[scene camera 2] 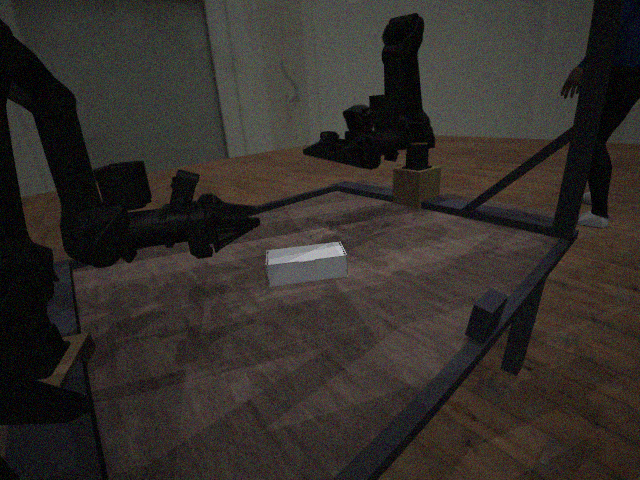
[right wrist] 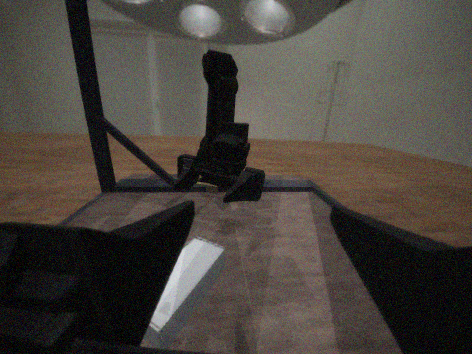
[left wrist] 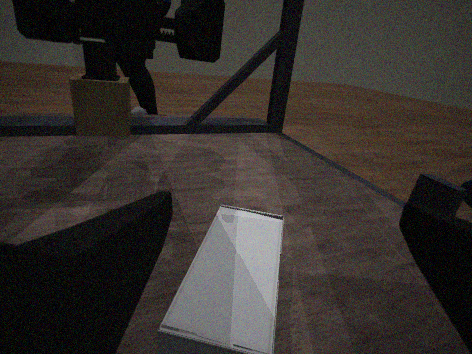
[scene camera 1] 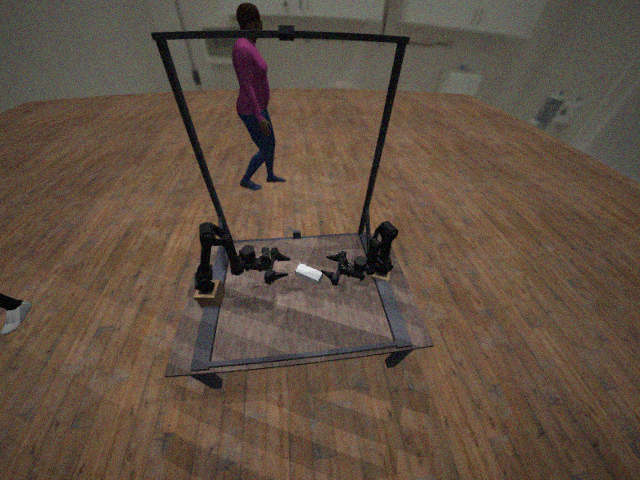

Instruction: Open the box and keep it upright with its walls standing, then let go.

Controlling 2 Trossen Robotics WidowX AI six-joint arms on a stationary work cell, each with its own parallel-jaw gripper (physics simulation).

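Frame: origin at the left arm's base, x left, y back, z up, level; centimetres.
Seen in the pictures: left gripper, between the fingertips: [scene camera 2: 257, 214] [right wrist: 198, 193] [left wrist: 284, 208] [scene camera 1: 323, 263]; right gripper, between the fingertips: [scene camera 2: 314, 154] [right wrist: 262, 210] [left wrist: 112, 11] [scene camera 1: 289, 266]; left arm's base, origin of its link: [scene camera 2: 35, 364] [right wrist: 209, 179] [scene camera 1: 381, 271]; right arm's base, origin of its link: [scene camera 2: 417, 167] [left wrist: 102, 78] [scene camera 1: 206, 288].
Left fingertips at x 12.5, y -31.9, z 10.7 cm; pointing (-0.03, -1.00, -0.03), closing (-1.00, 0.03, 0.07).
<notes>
Pixels of each thing's top centre, then the offset from my left fingertips to it. Level surfaces: height alone.
- white oblong box, centre of its top: [left wrist: 238, 256] [right wrist: 182, 270] [scene camera 2: 305, 252] [scene camera 1: 309, 271] dx +1.1, dy -7.6, dz -8.9 cm
- table, height of its surface: dz -13.4 cm
- small dark block, centre of its top: [scene camera 2: 489, 298] [left wrist: 442, 181] dx -25.3, dy -24.7, dz -7.7 cm
A white oblong box [scene camera 1: 308, 272] [scene camera 2: 307, 268] [left wrist: 235, 280] [right wrist: 187, 280] lies flat on the table with its top flaps folded shut. My left gripper [scene camera 1: 328, 266] [left wrist: 284, 208] is open and empty; in scene camera 1 its fingers are at the right end of the box, and in scene camera 2 it is above the table to the left of the box. My right gripper [scene camera 1: 287, 266] [right wrist: 262, 210] is open and empty, to the left of the box in scene camera 1 and beyond it in scene camera 2. Both grippers are apart from the box.
The table [scene camera 1: 305, 330] [scene camera 2: 248, 361] has a dark frame around it. Two tall posts and a crossbar [scene camera 1: 341, 36] rise at its back edge in scene camera 1. A small dark block [scene camera 2: 485, 315] sits on the table's edge. A person [scene camera 1: 252, 93] stands behind the frame.
</notes>
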